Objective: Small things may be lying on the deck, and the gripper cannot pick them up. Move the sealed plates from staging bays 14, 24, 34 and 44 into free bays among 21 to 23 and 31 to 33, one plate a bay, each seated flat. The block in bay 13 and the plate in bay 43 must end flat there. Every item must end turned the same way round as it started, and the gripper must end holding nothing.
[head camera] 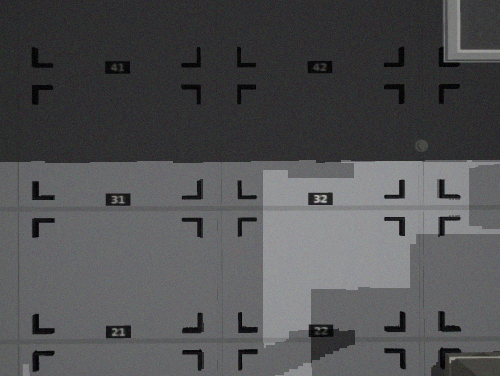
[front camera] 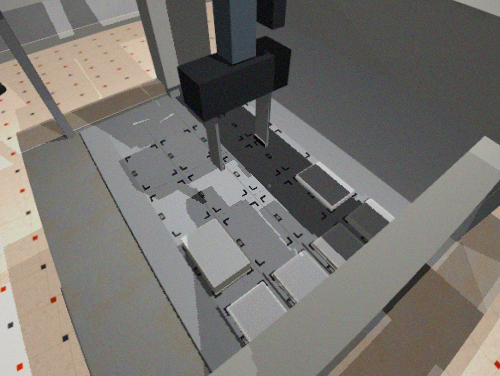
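Seen in the pictures: gripper, between the fingertips: (front camera: 240, 152); robot's base, origin of its link: (front camera: 126, 159).
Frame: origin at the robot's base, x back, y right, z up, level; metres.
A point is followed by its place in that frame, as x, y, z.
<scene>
My gripper (front camera: 242, 156) {-0.300, -0.175, 0.158} is raised above the middle of the deck in the front view, jaws apart, with no plate between them. Sealed plates stand in staging bays 14 (front camera: 257, 312) {-0.534, -0.041, 0.029}, 24 (front camera: 301, 275) {-0.531, -0.149, 0.029}, 34 (front camera: 340, 244) {-0.532, -0.259, 0.029} and 44 (front camera: 371, 219) {-0.533, -0.359, 0.029}, partly hidden by the front beam. The plate in bay 43 (front camera: 325, 185) {-0.399, -0.357, 0.015} (head camera: 452, 30) {-0.330, -0.343, 0.009} lies flat; its corner shows in the head view. The thick block in bay 13 (front camera: 216, 252) {-0.399, -0.043, 0.042} (head camera: 477, 367) {-0.341, -0.084, 0.018} looks flat. No plate shows in bays 21, 22, 23, 31, 32 or 33.
A small round thing (front camera: 269, 185) {-0.310, -0.253, 0.004} (head camera: 421, 145) {-0.308, -0.253, 0.004} lies on the dark, shadowed deck near the corner between bays 42 and 43. A wide beam (front camera: 370, 260) {-0.615, -0.050, 0.400} crosses the front. Black corner marks outline the bays. Thin light pieces (front camera: 167, 118) {0.087, -0.169, 0.002} lie at the far left.
</scene>
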